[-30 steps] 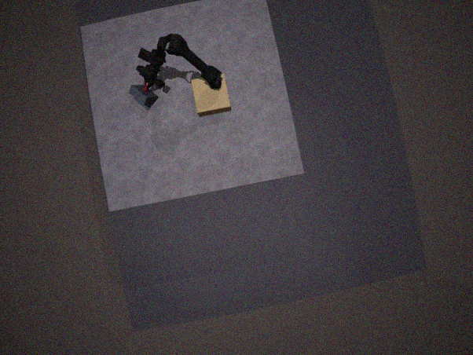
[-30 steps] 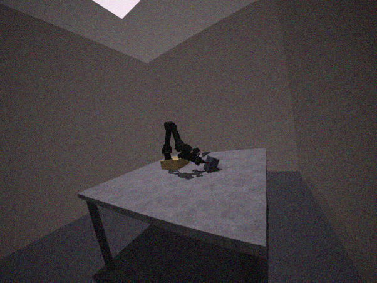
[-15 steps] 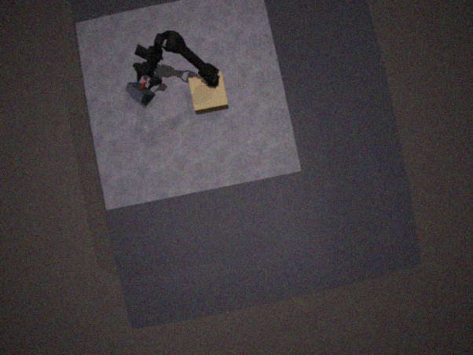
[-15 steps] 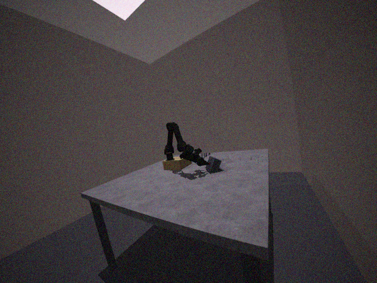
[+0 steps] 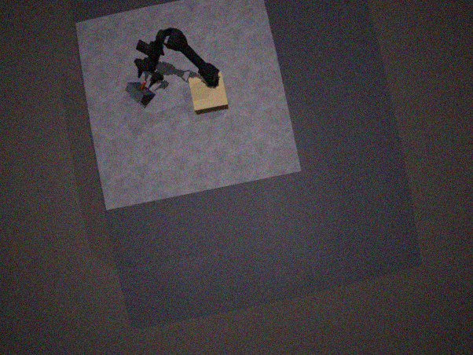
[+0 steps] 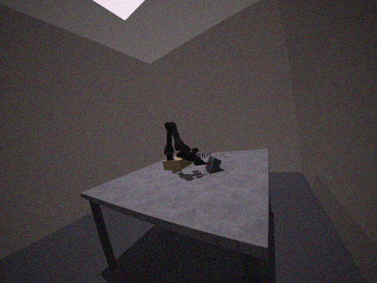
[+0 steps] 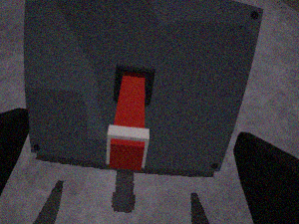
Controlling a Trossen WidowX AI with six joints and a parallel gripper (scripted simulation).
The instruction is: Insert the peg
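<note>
My gripper tip is 1 cm to the right of the red square peg and 1 cm above it. Round my gripper tip: dark sloped panel (4 cm ahead, 5 cm to the left, 3 cm below).
</note>
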